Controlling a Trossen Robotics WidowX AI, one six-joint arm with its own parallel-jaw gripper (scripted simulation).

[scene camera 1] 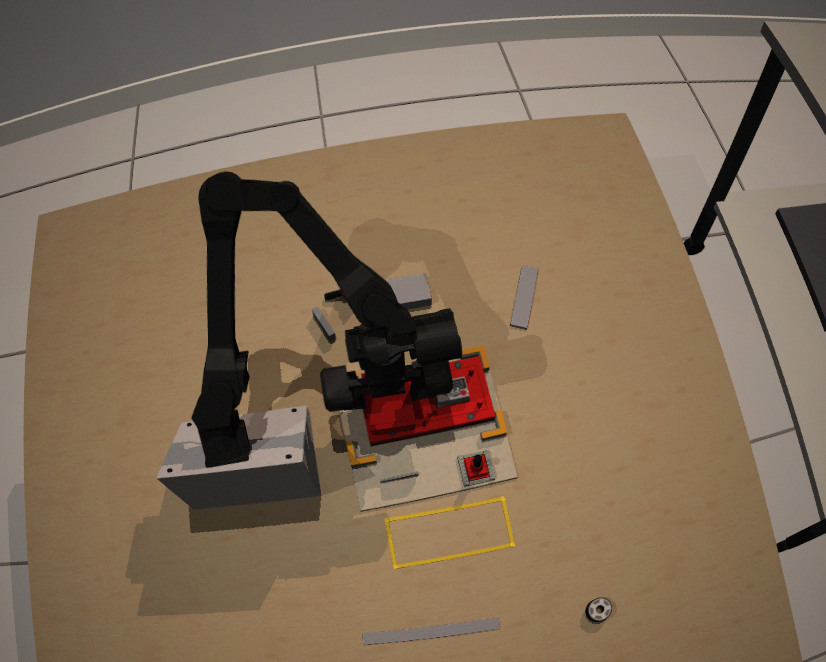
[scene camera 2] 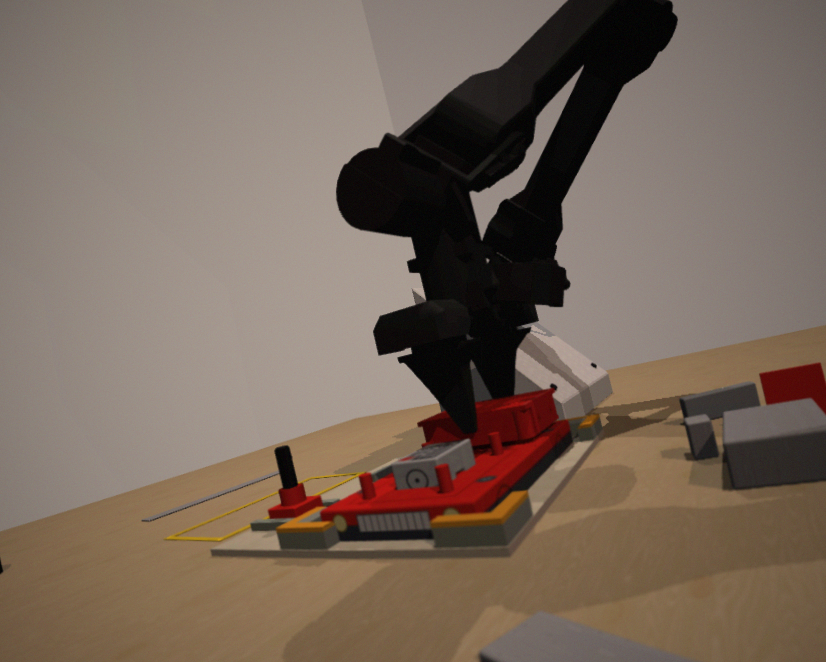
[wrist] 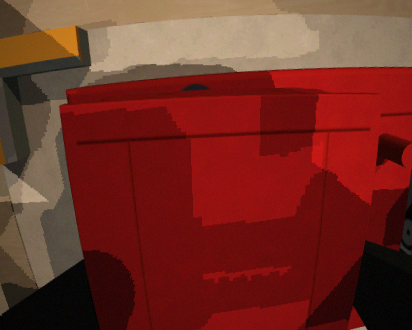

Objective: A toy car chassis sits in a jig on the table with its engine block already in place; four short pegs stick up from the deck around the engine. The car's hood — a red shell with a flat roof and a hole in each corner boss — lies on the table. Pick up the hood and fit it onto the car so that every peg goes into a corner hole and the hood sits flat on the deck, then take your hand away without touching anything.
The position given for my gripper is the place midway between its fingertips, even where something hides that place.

Observation:
My gripper [scene camera 2: 490,422] holds a red hood [scene camera 2: 519,417]. Further things: a grey engine block [scene camera 2: 417,470] and a grey wedge [scene camera 2: 700,432].
The red hood is seen too in scene camera 1 [scene camera 1: 391,414] and in the wrist view [wrist: 244,201]. My gripper also shows in scene camera 1 [scene camera 1: 388,402] and in the wrist view [wrist: 224,262]. The wrist view misses the grey wedge: it is out of frame.

